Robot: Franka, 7 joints.
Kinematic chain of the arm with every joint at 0, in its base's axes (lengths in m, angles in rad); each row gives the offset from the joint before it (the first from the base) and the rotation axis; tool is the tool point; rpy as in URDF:
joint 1: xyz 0 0 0.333 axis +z
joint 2: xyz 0 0 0 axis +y
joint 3: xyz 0 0 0.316 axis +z
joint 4: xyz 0.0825 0 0 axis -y
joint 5: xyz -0.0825 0 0.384 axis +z
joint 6: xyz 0 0 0 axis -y
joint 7: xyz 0.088 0 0 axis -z
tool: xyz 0 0 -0.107 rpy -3.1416 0 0
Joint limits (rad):
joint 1: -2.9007..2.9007
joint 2: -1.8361..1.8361
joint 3: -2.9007..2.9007
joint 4: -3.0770..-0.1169
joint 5: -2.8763..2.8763
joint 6: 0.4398..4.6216
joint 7: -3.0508..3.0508
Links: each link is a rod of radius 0.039 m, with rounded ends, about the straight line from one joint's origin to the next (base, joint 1, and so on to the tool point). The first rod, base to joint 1, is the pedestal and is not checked.
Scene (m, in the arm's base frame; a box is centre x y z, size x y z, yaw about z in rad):
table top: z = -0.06
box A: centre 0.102 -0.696 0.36 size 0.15 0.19 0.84 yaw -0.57
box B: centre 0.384 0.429 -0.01 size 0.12 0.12 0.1 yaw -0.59
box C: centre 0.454 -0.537 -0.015 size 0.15 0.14 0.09 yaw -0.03
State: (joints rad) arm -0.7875 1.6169 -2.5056 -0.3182 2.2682 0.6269 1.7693
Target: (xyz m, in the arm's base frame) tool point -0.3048 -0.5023 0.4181
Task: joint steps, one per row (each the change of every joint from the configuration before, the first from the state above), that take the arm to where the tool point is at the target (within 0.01 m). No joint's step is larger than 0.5 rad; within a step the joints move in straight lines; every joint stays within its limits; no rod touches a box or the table.
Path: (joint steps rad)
1: -0.0453 -0.4408 -0.0790 0.0403 -0.0284 -0.0154 -0.0261
2: -0.0453 -0.4408 -0.0790 0.0402 -0.0283 -0.0154 -0.0262
3: -0.0454 -0.4408 -0.0791 0.0403 -0.0284 -0.0154 -0.0261
4: -0.0453 -0.4407 -0.0790 0.0402 -0.0284 -0.0154 -0.0261
5: -0.0453 -0.4408 -0.0790 0.0403 -0.0284 -0.0154 -0.0261
6: -0.1375 0.4481 0.0000 -0.0888 -0.0724 -0.0220 0.1028
7: -0.1375 0.4482 0.0000 -0.0889 -0.0724 -0.0221 0.1029
8: -0.1375 0.4481 0.0000 -0.0888 -0.0724 -0.0220 0.1029
9: -0.1375 0.4482 0.0000 -0.0888 -0.0724 -0.0220 0.1029
10: -0.1375 0.4481 0.0000 -0.0888 -0.0724 -0.0220 0.1029
11: 0.1649 0.0299 0.3401 -0.4944 -0.0555 0.0000 -0.1919
12: 0.1648 0.0300 0.3402 -0.4943 -0.0554 0.0000 -0.1919

